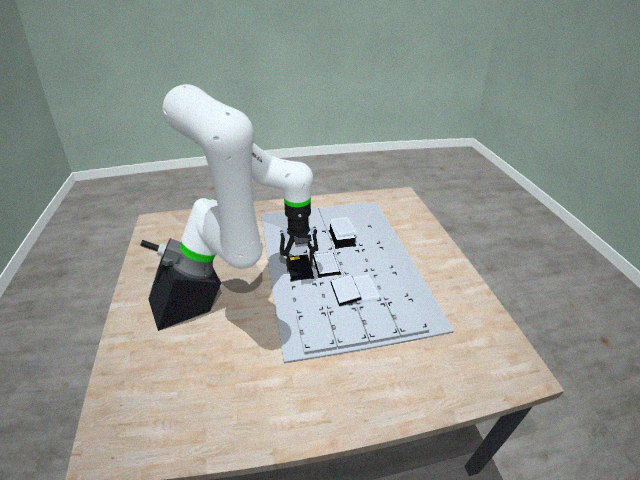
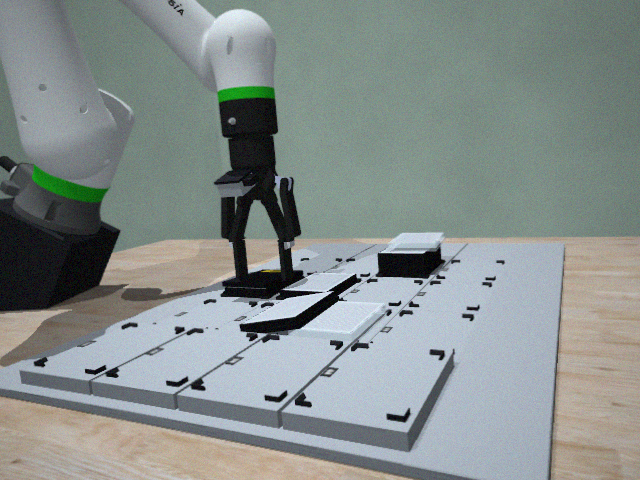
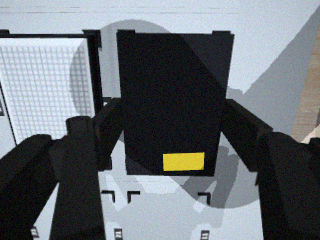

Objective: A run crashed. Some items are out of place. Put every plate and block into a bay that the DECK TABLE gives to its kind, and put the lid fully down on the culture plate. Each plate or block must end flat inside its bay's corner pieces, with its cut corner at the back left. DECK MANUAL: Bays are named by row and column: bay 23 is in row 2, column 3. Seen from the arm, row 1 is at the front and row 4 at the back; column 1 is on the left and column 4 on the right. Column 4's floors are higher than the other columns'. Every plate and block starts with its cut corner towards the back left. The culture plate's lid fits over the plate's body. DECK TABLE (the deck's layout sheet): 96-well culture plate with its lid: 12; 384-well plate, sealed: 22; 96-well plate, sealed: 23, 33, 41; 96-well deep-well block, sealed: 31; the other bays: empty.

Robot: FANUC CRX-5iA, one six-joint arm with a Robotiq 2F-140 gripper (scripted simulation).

Labels:
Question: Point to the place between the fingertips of the gripper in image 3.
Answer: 172,113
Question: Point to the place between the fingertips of the gripper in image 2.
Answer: At 264,278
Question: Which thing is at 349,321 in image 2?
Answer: A flat white plate.

